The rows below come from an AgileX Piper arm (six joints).
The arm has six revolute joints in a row. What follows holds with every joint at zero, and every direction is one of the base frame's. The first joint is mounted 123 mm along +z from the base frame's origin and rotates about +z. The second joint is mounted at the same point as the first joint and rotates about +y. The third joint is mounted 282.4 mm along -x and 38.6 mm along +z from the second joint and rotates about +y. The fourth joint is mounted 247.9 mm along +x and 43.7 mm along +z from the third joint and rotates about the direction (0.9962, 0, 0.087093). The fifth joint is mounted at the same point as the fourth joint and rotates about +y. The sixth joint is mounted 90.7 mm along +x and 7.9 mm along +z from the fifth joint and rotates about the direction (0.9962, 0, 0.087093). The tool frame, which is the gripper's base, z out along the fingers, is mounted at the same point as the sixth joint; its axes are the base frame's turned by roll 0, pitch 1.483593 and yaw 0 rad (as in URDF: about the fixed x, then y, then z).
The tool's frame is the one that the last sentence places.
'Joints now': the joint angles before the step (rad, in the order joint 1, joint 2, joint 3, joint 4, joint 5, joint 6). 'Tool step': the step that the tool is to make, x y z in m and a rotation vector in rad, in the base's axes. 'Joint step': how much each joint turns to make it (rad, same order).
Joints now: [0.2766, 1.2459, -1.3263, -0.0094, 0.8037, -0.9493]
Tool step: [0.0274, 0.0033, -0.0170, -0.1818, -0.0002, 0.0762]
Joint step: [-0.0002, 0.0918, -0.0200, -0.0668, -0.0264, -0.1373]
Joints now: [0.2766, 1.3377, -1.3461, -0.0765, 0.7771, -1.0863]
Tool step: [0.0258, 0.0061, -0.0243, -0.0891, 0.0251, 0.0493]
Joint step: [0.0001, 0.0911, 0.0000, -0.0240, -0.0471, -0.0718]
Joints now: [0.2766, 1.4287, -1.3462, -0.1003, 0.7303, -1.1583]
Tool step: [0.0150, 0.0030, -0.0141, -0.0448, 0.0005, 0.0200]
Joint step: [0.0001, 0.0527, 0.0000, -0.0267, -0.0418, -0.0220]
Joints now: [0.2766, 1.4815, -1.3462, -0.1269, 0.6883, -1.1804]
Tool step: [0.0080, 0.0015, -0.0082, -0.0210, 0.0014, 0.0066]
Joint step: [0.0001, 0.0292, 0.0001, -0.0174, -0.0227, -0.0035]
